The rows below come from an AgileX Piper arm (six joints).
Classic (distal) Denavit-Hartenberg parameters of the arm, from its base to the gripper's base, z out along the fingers. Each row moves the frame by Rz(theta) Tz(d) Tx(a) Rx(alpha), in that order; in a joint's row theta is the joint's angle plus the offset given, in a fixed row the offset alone. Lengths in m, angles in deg.
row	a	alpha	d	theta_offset
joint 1	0.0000	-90.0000	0.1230	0.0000
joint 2	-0.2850	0.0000	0.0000	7.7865
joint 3	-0.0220	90.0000	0.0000	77.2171
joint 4	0.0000	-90.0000	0.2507	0.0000
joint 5	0.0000	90.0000	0.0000	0.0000
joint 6	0.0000	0.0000	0.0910	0.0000
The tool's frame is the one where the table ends.
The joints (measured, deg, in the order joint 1, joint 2, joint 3, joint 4, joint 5, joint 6), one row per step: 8.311, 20.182, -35.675, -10.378, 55.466, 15.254; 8.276, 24.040, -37.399, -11.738, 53.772, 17.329; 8.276, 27.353, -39.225, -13.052, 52.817, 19.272; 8.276, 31.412, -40.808, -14.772, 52.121, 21.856; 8.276, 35.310, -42.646, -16.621, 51.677, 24.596; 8.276, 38.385, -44.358, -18.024, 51.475, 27.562; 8.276, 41.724, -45.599, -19.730, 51.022, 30.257; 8.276, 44.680, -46.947, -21.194, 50.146, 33.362; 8.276, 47.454, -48.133, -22.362, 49.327, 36.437; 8.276, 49.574, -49.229, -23.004, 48.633, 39.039; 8.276, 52.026, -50.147, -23.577, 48.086, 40.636; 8.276, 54.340, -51.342, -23.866, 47.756, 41.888; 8.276, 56.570, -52.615, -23.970, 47.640, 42.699
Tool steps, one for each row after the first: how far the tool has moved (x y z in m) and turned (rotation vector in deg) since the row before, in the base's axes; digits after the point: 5 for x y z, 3 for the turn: 0.01305, 0.00042, 0.00784, 0.270, 0.188, -1.347; 0.01114, 0.00017, 0.00736, 0.219, 0.254, -1.301; 0.01442, 0.00014, 0.00415, 0.159, 1.345, -1.794; 0.01412, -0.00008, 0.00462, 0.144, 1.081, -1.939; 0.01137, 0.00003, 0.00425, 0.789, 0.598, -2.025; 0.01312, 0.00003, 0.00095, 0.153, 1.022, -1.818; 0.01235, 0.00041, 0.00210, 0.774, 0.061, -1.851; 0.01180, 0.00070, 0.00089, 1.021, 0.105, -1.771; 0.00924, 0.00091, 0.00129, 1.242, -0.197, -1.441; 0.01043, 0.00112, -0.00119, 0.460, 0.633, -0.845; 0.00985, 0.00126, -0.00006, 0.512, 0.522, -0.693; 0.00942, 0.00131, -0.00007, 0.363, 0.667, -0.489
